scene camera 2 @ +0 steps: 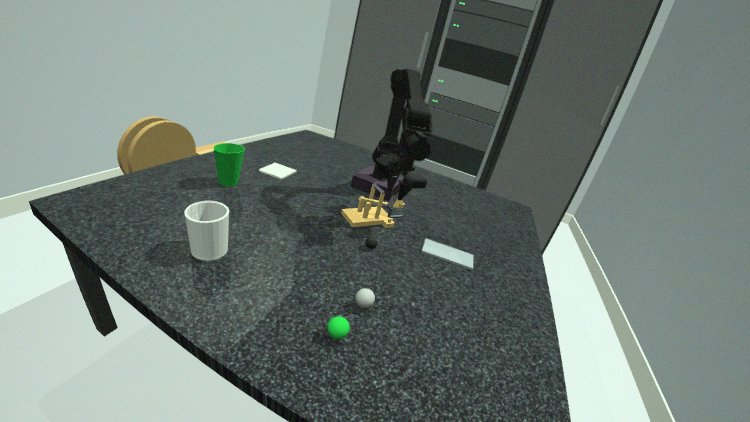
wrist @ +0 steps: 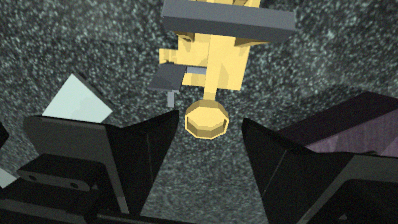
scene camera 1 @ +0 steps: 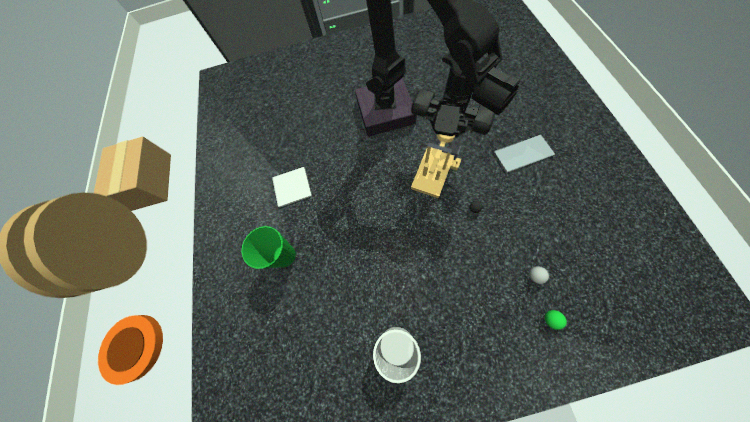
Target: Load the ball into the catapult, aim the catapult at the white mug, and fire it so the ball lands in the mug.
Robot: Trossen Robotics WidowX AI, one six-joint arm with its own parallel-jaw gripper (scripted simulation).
A white mug shows in scene camera 2 and in scene camera 1; in the wrist view it is out of frame. A green cup shows in scene camera 2 (pixel 228 156) and in scene camera 1 (pixel 264 247); in the wrist view it is out of frame. A grey plate shows in scene camera 2, in the wrist view (pixel 77 100) and in scene camera 1. One and the same spot on the grey plate: (scene camera 2: pixel 447 253) is (scene camera 1: pixel 524 155). One and the same spot on the white mug: (scene camera 2: pixel 207 223) is (scene camera 1: pixel 418 366).
